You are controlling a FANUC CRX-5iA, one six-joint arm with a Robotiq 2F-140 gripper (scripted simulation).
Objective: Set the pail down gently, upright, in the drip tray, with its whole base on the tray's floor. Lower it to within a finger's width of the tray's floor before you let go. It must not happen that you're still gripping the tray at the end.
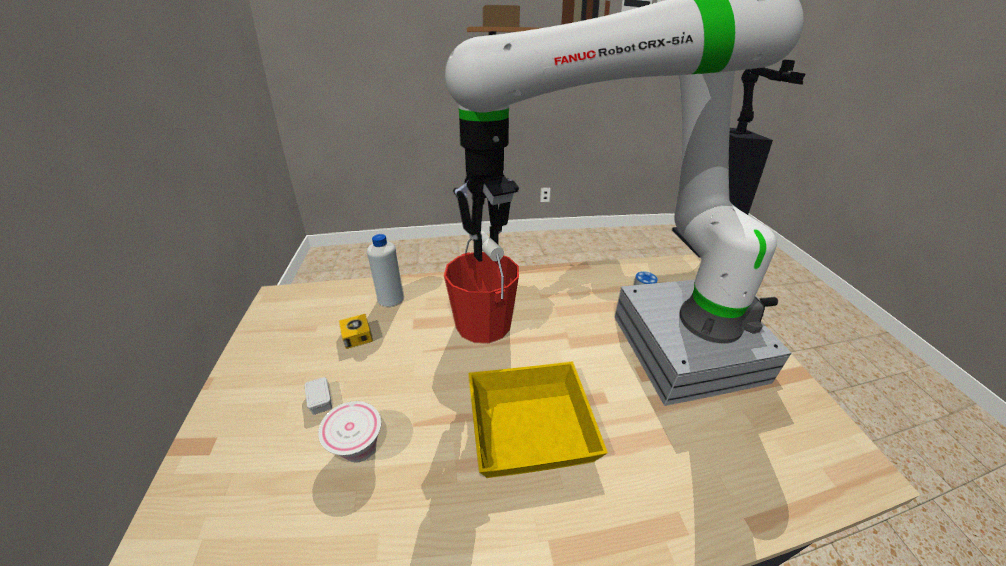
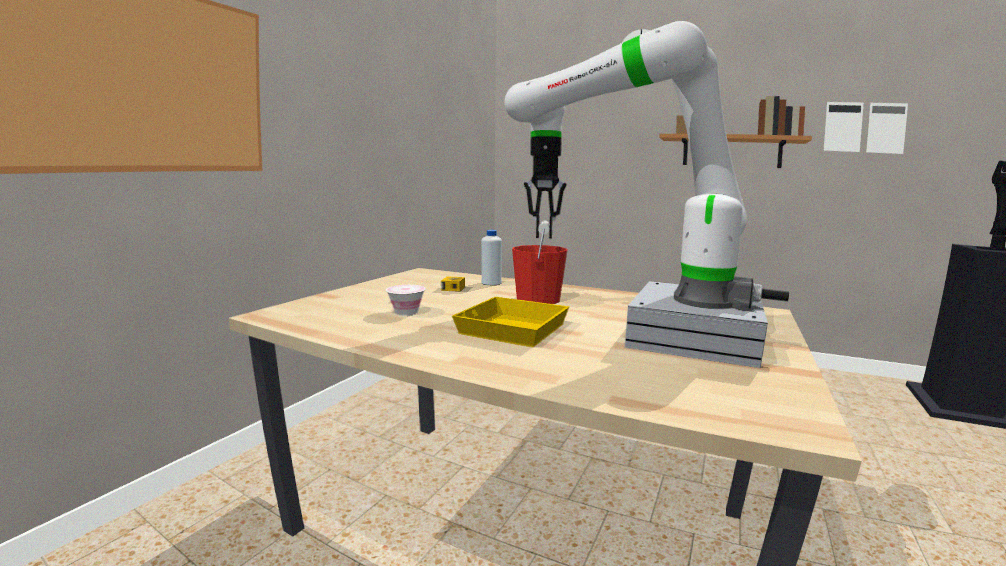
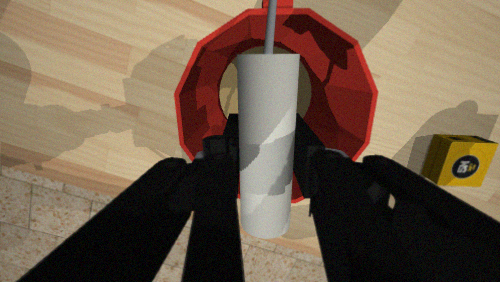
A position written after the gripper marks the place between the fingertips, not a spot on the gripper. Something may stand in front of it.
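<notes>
Gripper [image 1: 486, 256]. Red pail [image 1: 474, 288]. Yellow drip tray [image 1: 538, 415]. Pink-lidded cup [image 1: 351, 429]. Again, red pail [image 2: 540, 280]. Also yellow drip tray [image 2: 526, 323]. Likewise pink-lidded cup [image 2: 405, 299]. Yellow drip tray out of frame in image 3. Pink-lidded cup out of frame in image 3.
</notes>
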